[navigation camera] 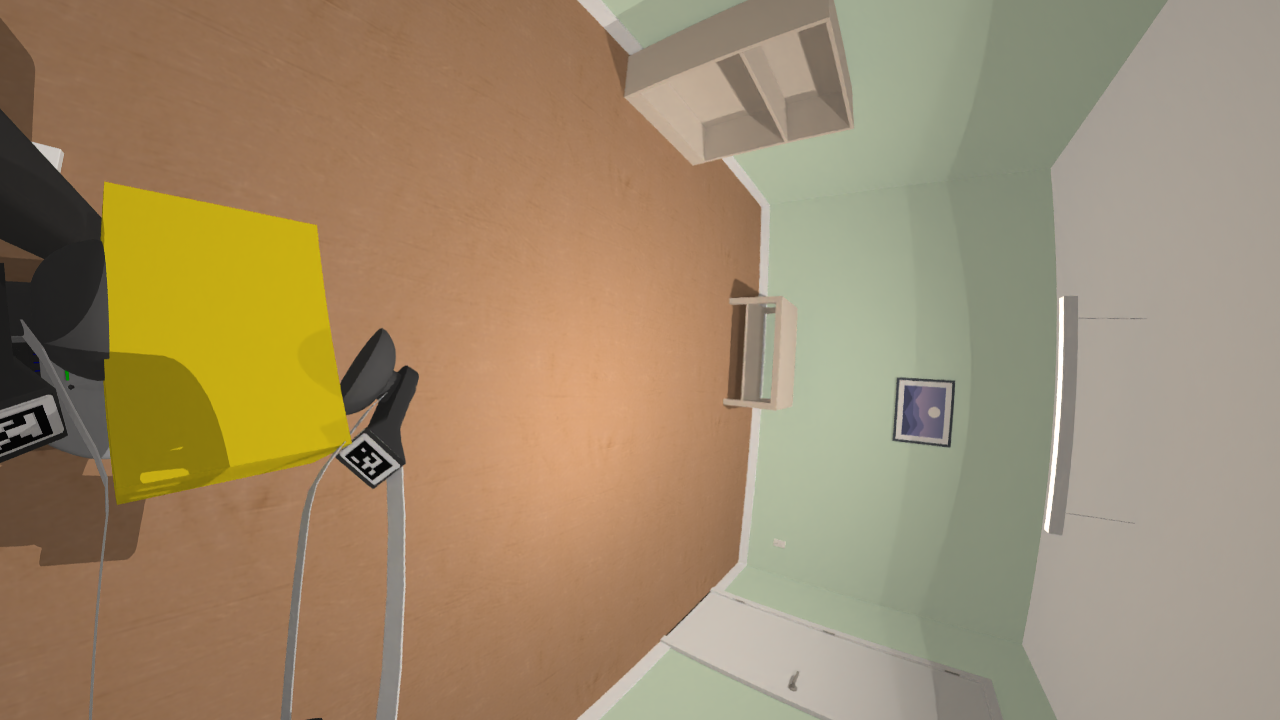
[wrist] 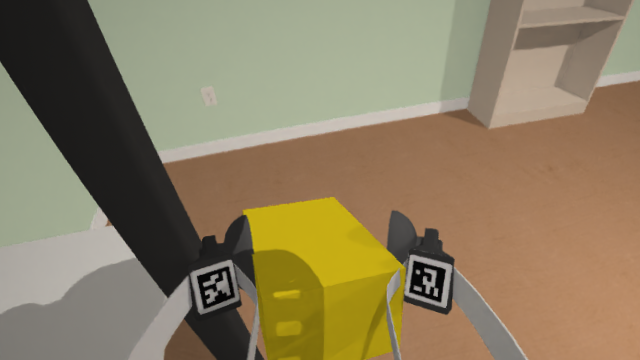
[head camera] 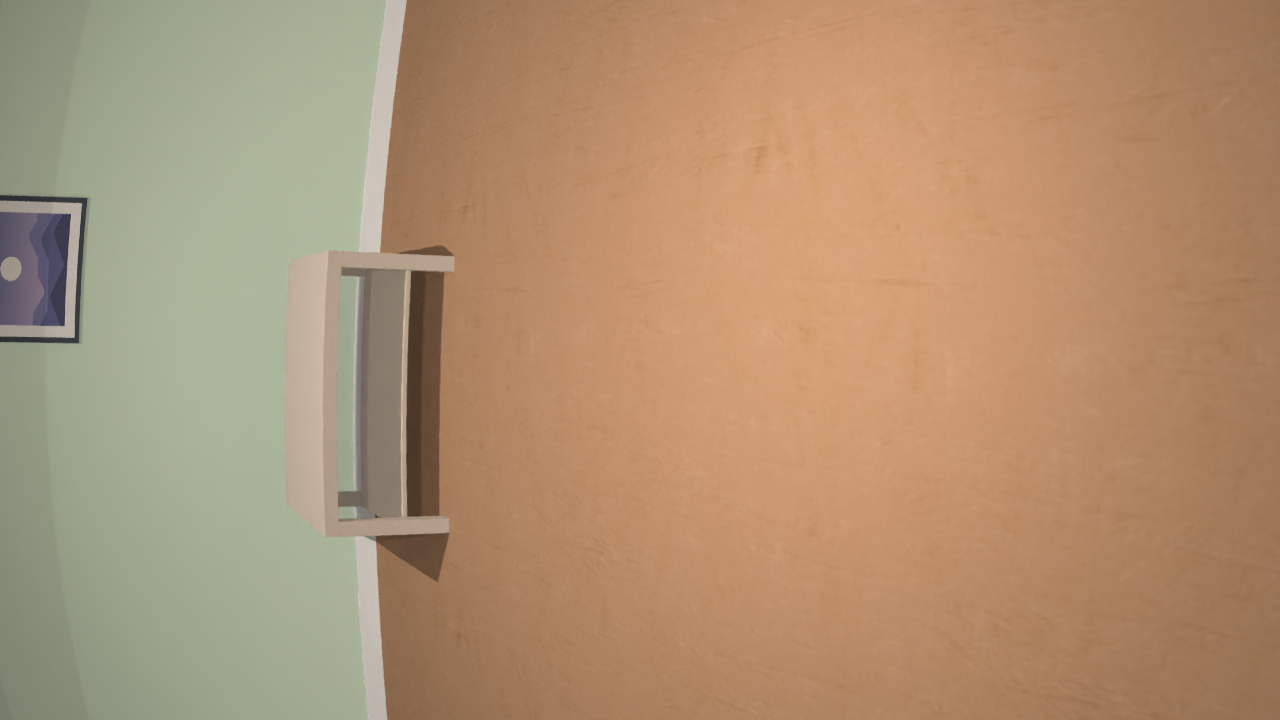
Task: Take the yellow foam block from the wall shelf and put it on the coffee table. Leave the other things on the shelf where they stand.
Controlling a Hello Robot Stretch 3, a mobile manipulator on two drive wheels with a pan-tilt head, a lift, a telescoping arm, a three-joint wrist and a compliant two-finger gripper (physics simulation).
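Frame: origin at the robot's base, x ahead, y left, z up, level; millimetres.
Where they show: gripper, fingertip midpoint: [navigation camera: 258, 302].
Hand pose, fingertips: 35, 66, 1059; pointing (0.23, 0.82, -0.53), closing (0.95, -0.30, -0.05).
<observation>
After its pixels a point has its place, as x, y, z.
The yellow foam block [navigation camera: 219, 295] {23, 67, 1074} [wrist: 310, 240] is held in the air between the two dark fingertips of my gripper [navigation camera: 223, 335] {35, 66, 1059} [wrist: 320, 239] {35, 66, 1059}, which is shut on it. Parts of the block's sides are hidden by the fingertips and bands. A low beige table with a lower board, by its look the coffee table [head camera: 305, 385] {3208, -130, 450} [navigation camera: 787, 358] {3237, -146, 450}, stands against the far green wall, well away from the gripper. The wall shelf and the things on it do not show in these views.
A beige bookcase [navigation camera: 689, 53] {1601, 1459, 402} [wrist: 487, 65] stands against a wall. A white door [navigation camera: 760, 631] {2560, -2211, 563} is at the lower right of the navigation view. My black mast [wrist: 100, 130] crosses the wrist view, beside a pale flat surface [wrist: 45, 310] at the lower left.
</observation>
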